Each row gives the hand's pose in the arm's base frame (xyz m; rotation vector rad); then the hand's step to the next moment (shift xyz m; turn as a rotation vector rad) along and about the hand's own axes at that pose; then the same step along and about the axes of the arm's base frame.
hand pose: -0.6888 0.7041 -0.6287 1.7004 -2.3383 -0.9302
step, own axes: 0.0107 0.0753 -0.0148 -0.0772 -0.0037 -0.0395
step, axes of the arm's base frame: -0.0600 -0.0015 0.0490 0.0483 0.0519 0.0501
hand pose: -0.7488 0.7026 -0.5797 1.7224 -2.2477 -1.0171
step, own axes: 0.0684 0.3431 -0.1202 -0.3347 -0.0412 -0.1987
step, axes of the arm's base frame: -0.2418 -0.0715 0.2707 0.2428 0.2102 0.2238
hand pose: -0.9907 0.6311 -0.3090 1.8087 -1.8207 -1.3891
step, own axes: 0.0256 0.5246 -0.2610 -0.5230 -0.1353 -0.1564
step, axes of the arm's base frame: -0.1627 -0.2477 0.5061 0.3150 0.4123 0.2171
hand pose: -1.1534 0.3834 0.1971 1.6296 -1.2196 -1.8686
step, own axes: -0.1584 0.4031 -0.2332 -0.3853 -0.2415 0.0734
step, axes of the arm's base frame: 0.1567 -0.1874 0.4270 0.0920 0.4497 0.0385
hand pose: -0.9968 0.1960 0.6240 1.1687 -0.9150 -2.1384
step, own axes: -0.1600 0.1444 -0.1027 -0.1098 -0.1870 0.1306
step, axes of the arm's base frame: 0.1848 -0.0079 0.1509 -0.0839 0.2361 -0.0363
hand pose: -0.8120 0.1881 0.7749 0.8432 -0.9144 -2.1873
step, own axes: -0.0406 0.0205 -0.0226 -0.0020 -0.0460 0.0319
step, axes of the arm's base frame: 0.0473 0.0094 0.0159 -0.0357 0.0397 -0.0169
